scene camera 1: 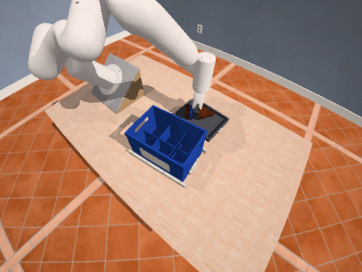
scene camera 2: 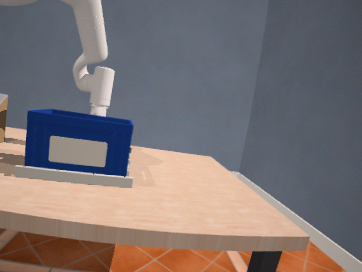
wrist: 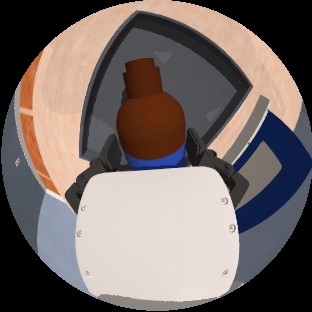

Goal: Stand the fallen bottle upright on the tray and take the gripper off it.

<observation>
I see my gripper [wrist: 151, 139] and a brown bottle [wrist: 150, 123].
</observation>
